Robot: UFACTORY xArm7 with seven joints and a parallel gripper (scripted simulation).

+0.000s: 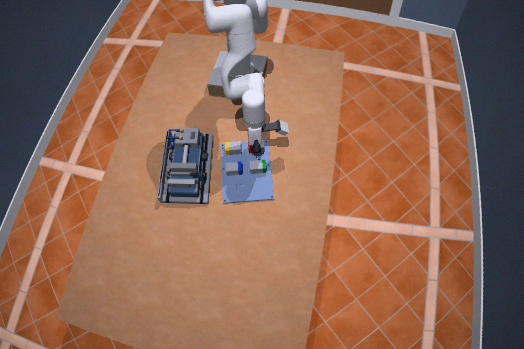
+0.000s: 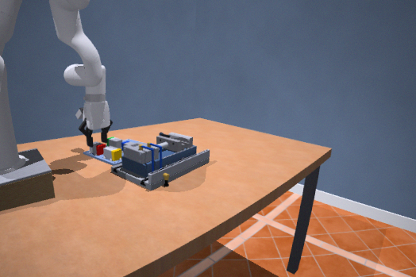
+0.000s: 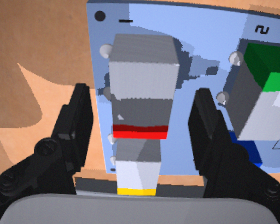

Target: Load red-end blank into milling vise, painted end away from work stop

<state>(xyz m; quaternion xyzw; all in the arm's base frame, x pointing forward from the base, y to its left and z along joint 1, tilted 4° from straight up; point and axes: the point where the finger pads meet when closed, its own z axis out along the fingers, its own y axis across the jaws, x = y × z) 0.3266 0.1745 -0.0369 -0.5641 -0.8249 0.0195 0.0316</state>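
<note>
The red-ended blank is 3 cm below my hand. Round my hand: blue infeed plate 10 cm ahead, 5 cm below, 1 cm to the right; green-ended blank 8 cm ahead, 3 cm to the left, 3 cm below; yellow-ended blank 8 cm to the right, 3 cm below, 3 cm ahead.
</note>
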